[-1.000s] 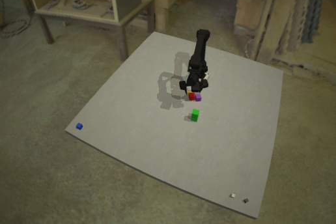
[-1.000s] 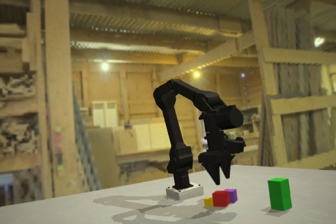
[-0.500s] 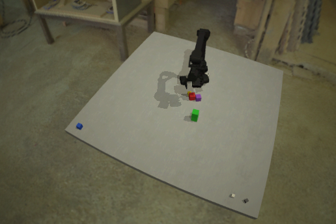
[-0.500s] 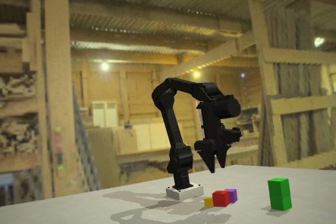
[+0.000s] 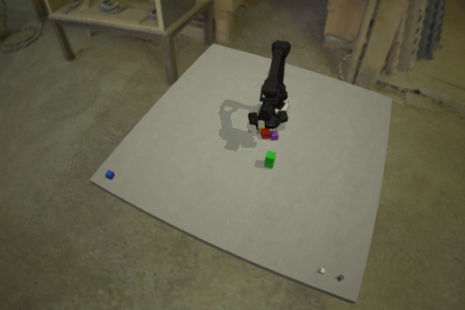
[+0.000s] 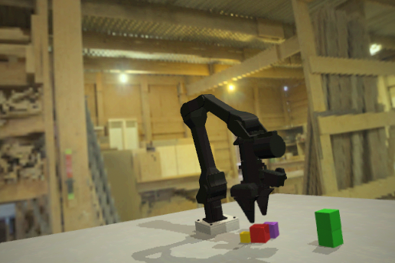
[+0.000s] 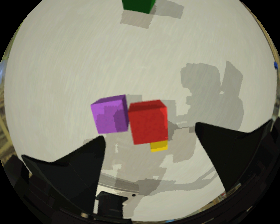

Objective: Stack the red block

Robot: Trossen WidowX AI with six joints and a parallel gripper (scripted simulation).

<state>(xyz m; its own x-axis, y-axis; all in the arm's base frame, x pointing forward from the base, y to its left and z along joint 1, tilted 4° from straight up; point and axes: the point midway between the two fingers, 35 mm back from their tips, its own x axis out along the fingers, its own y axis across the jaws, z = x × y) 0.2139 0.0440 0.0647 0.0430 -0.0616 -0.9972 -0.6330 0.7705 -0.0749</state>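
The red block lies 4 cm below my gripper tip. From my gripper tip the other things lie so: purple block 2 cm behind, 4 cm to the left, 4 cm below; then white block 49 cm ahead, 54 cm to the left, 5 cm below; then yellow block 2 cm behind, 3 cm to the right, 5 cm below.
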